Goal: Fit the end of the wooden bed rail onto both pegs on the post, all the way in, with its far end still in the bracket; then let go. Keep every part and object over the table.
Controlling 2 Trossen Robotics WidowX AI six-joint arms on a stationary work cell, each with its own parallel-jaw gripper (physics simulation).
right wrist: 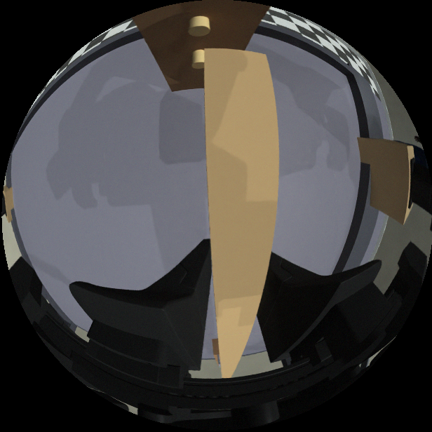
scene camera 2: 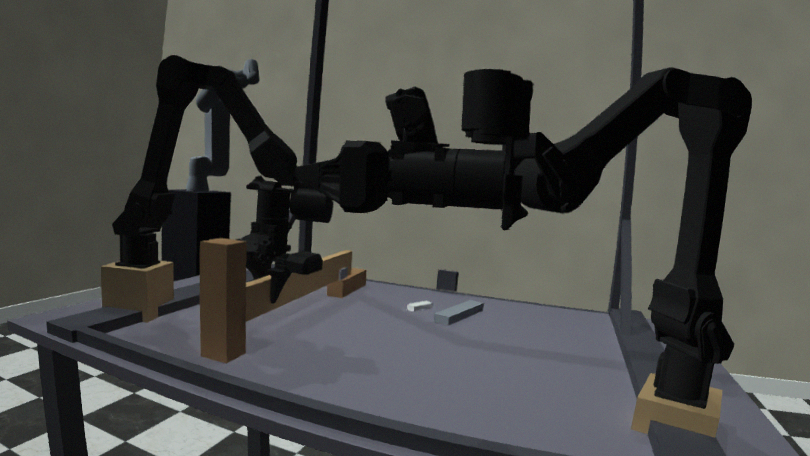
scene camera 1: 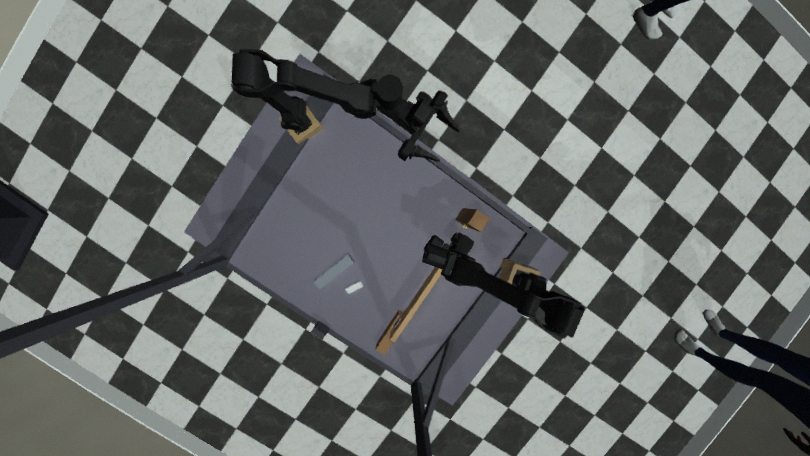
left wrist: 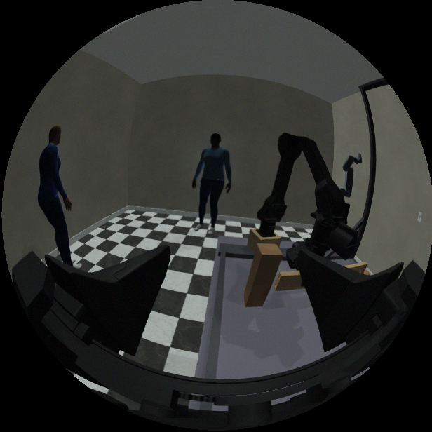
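Pixels of known places: left gripper, fingertip midpoint: [scene camera 2: 317, 171] [scene camera 1: 449, 145]; right gripper, fingertip midpoint: [scene camera 2: 268, 301]; left arm's base, origin of the base link: [scene camera 2: 681, 393] [scene camera 1: 299, 121]; right arm's base, origin of the base link: [scene camera 2: 138, 264] [scene camera 1: 522, 280].
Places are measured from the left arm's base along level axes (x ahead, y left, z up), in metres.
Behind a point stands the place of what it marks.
Observation:
The wooden bed rail [scene camera 1: 419, 300] {y -0.029, x 0.723, z 0.056 m} [scene camera 2: 334, 266] {y -0.100, x 0.742, z 0.034 m} [left wrist: 290, 281] [right wrist: 240, 175] runs from the wooden bracket [scene camera 1: 385, 342] {y -0.231, x 0.799, z -0.003 m} [scene camera 2: 346, 284] {y -0.150, x 0.749, z -0.016 m} toward the upright post [scene camera 1: 475, 219] {y 0.267, x 0.590, z 0.135 m} [scene camera 2: 222, 300] {y 0.290, x 0.575, z 0.052 m} [left wrist: 264, 275] [right wrist: 165, 40]. In the right wrist view the upper peg [right wrist: 199, 26] and lower peg [right wrist: 198, 59] are exposed, and the rail's end lies to their right, off both. Its depth gap to the post is unclear. The rail's far end is at the bracket; its seating is hard to see. My right gripper [scene camera 2: 276, 291] {y 0.141, x 0.664, z 0.007 m} [right wrist: 225, 244] is shut on the rail. My left gripper [scene camera 1: 447, 145] {y 0.298, x 0.369, z 0.247 m} [left wrist: 236, 255] is open and empty, raised above the table's edge.
A grey bar [scene camera 1: 333, 271] {y -0.228, x 0.477, z -0.027 m} [scene camera 2: 459, 312] {y -0.198, x 0.463, z -0.027 m} and a small white piece [scene camera 1: 353, 287] {y -0.208, x 0.569, z -0.033 m} [scene camera 2: 419, 305] {y -0.194, x 0.563, z -0.033 m} lie on the table. A dark raised border [scene camera 2: 283, 405] {y 0.317, x 0.394, z -0.033 m} runs along the table's edge. In scene camera 2, my left arm reaches across above the table toward my right arm.

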